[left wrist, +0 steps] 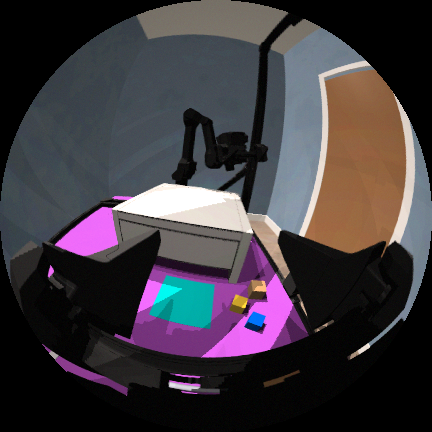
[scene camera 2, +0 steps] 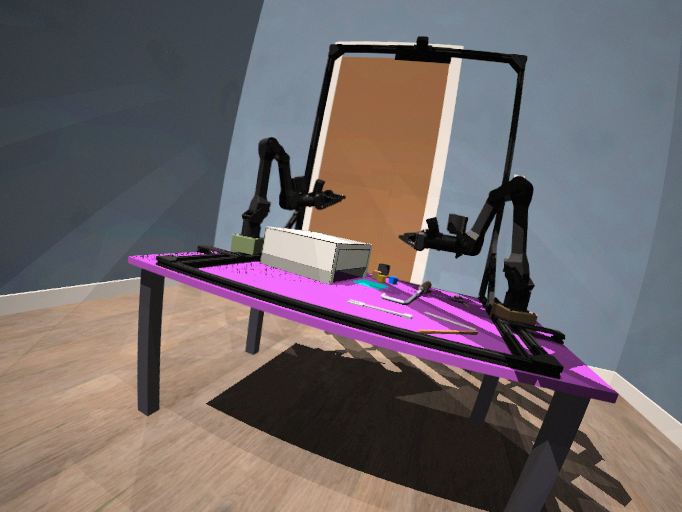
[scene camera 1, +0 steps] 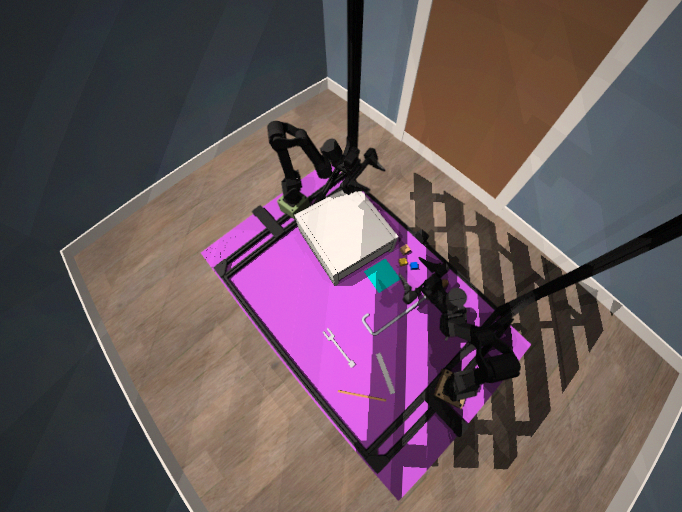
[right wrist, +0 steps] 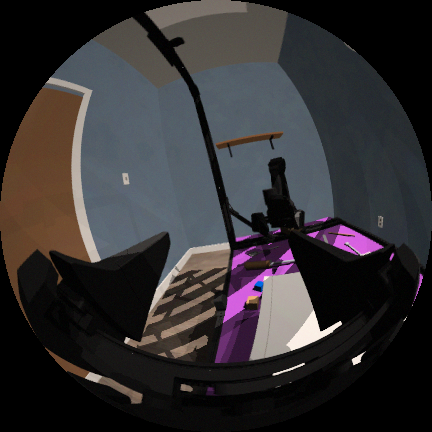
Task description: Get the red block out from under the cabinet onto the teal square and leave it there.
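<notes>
The white box-shaped cabinet stands on the magenta table, with a dark gap low in its front. The teal square lies flat before that front. The red block does not show in any view; the space under the cabinet is dark. My left gripper is open and empty, raised above the table near the teal square and facing the cabinet. My right gripper is open and empty, high beyond the cabinet's back edge.
A yellow block, a tan block and a blue block lie beside the square. A hooked rod, forked tool, grey bar and thin stick lie nearer the left arm.
</notes>
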